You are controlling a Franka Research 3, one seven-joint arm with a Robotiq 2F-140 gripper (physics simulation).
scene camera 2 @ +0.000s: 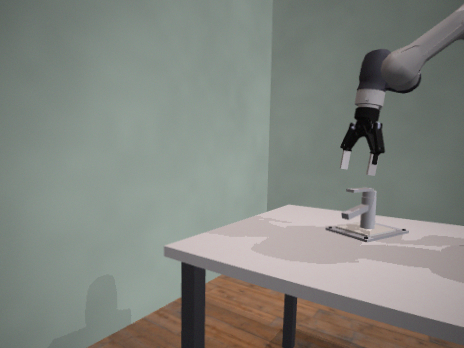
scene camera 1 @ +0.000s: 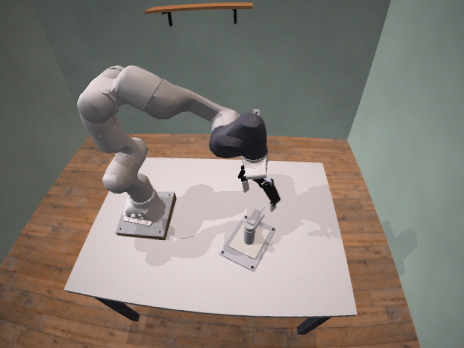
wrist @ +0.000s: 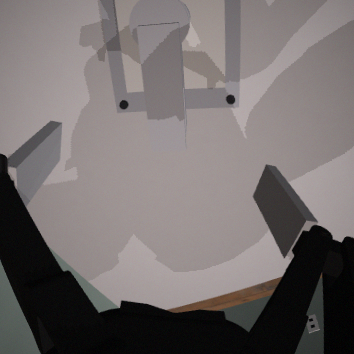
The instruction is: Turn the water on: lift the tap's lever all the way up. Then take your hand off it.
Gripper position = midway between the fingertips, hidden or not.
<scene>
In view: my gripper (scene camera 2: 356, 171) and a base plate (scene camera 1: 227, 252).
My gripper shows as well in the wrist view (wrist: 163, 161).
</scene>
